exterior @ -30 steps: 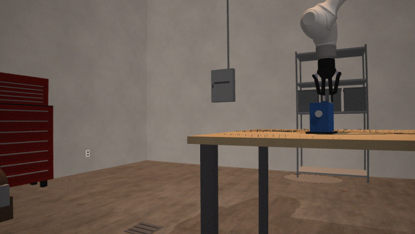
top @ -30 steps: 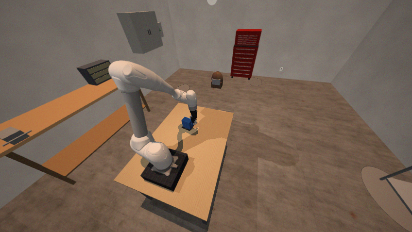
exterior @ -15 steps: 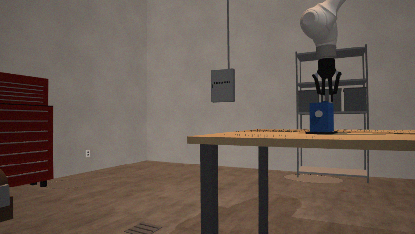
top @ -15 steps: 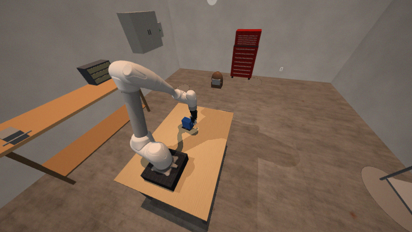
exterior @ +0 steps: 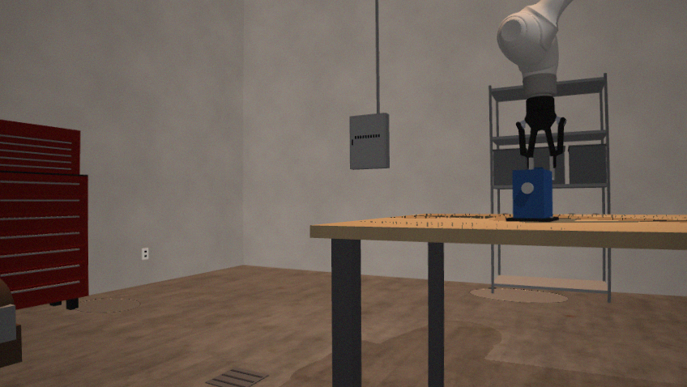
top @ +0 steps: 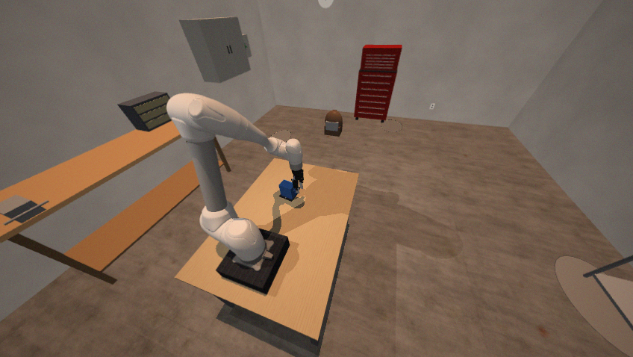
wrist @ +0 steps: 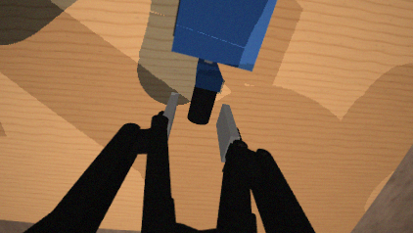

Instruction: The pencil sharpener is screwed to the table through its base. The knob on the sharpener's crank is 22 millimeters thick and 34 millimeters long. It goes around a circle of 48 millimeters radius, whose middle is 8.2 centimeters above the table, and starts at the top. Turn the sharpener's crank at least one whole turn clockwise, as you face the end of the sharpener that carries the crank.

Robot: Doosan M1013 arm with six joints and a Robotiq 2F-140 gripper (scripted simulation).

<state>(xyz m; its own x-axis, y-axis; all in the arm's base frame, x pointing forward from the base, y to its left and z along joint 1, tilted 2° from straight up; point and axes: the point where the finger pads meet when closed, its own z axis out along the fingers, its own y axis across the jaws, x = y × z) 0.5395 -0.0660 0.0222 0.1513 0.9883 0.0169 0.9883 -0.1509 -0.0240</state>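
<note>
Now: hand 20 mm to the right of the sharpener crank and 10 mm above it.
</note>
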